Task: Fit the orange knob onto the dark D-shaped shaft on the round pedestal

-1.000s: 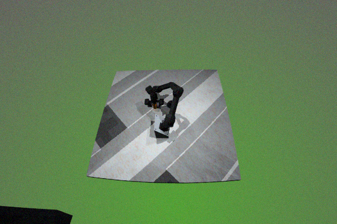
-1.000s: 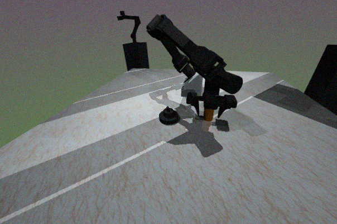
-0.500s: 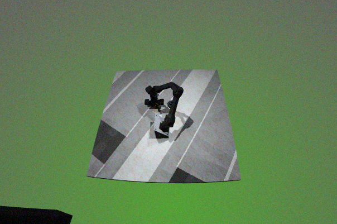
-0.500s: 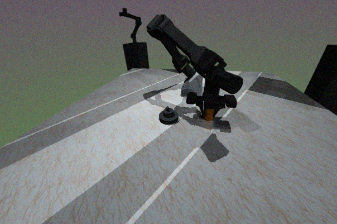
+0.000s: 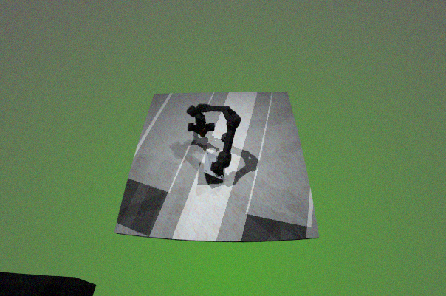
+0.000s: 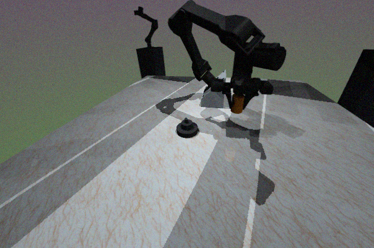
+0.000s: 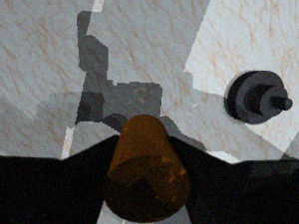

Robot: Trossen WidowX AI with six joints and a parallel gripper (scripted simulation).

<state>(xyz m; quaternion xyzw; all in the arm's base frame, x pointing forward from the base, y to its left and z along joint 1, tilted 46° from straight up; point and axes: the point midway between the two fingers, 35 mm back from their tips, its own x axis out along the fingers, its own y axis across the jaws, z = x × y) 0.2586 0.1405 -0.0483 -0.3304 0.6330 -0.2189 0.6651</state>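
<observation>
Right now my gripper tip is 170 mm to the left of the dark round pedestal, 70 mm above it and 50 mm short of it. Round my gripper tip: orange knob: 20 mm above.
</observation>
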